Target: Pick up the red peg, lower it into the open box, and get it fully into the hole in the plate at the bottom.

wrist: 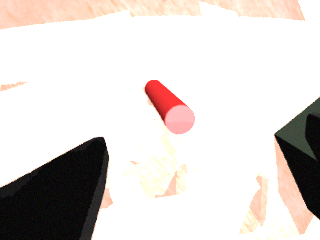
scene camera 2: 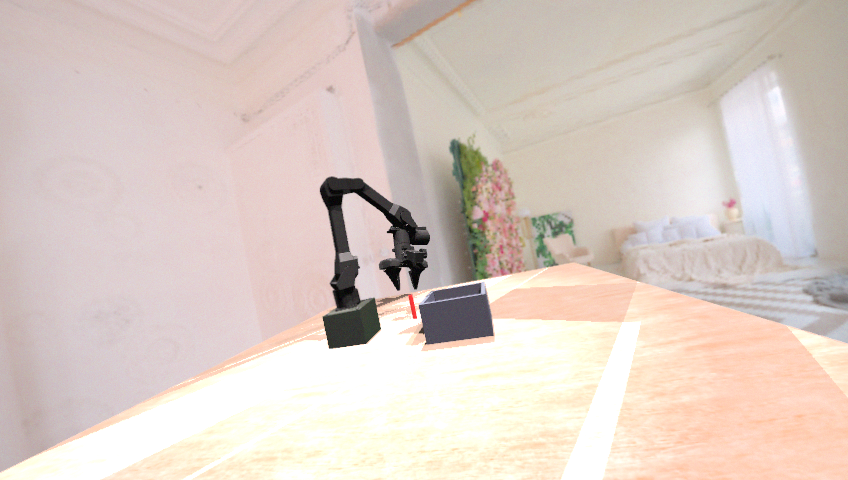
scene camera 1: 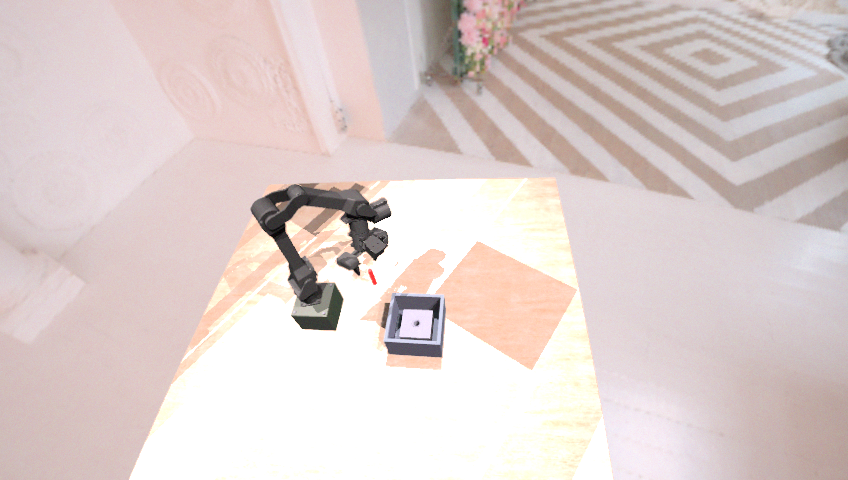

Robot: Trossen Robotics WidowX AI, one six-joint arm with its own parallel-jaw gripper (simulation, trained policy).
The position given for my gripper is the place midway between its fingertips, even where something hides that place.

Observation:
I see my gripper point(scene camera 2: 407, 289), a red peg point(wrist: 179, 118) and a grey box point(scene camera 2: 463, 312).
The grey box is seen too in scene camera 1 point(scene camera 1: 399, 301). My gripper shows as well in the wrist view point(wrist: 208, 136) and in scene camera 1 point(scene camera 1: 367, 267). The wrist view does not show the grey box: it is out of frame.

